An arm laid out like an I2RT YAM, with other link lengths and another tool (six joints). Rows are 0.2 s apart.
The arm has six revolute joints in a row. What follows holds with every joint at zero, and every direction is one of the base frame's.
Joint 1 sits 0.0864 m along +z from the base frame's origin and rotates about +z.
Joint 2 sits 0.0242 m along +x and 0.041 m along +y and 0.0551 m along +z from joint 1 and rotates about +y.
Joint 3 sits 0.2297 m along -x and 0.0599 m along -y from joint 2 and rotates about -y.
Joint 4 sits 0.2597 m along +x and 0.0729 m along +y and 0.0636 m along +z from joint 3 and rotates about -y.
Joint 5 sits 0.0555 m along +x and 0.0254 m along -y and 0.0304 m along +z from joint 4 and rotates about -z.
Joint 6 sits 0.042 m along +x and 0.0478 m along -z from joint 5 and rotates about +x.
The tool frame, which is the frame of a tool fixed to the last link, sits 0.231 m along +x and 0.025 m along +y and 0.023 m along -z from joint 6; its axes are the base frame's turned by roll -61.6, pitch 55.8 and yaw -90 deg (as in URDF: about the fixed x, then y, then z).
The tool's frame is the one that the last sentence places.
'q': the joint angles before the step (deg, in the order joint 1, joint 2, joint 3, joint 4, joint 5, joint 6). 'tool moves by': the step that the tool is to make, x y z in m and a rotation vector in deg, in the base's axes. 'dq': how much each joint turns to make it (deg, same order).
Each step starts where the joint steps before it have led.
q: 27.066 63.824 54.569 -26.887 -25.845 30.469
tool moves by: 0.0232 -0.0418 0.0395 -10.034 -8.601 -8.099
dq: 3.925 -2.922 10.216 -11.592 17.297 -3.773
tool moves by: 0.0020 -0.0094 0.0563 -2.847 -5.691 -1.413
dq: 3.257 1.274 11.698 -7.342 6.893 -2.043
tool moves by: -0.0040 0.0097 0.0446 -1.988 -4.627 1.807
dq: 4.229 3.960 10.991 -4.461 4.278 -2.535
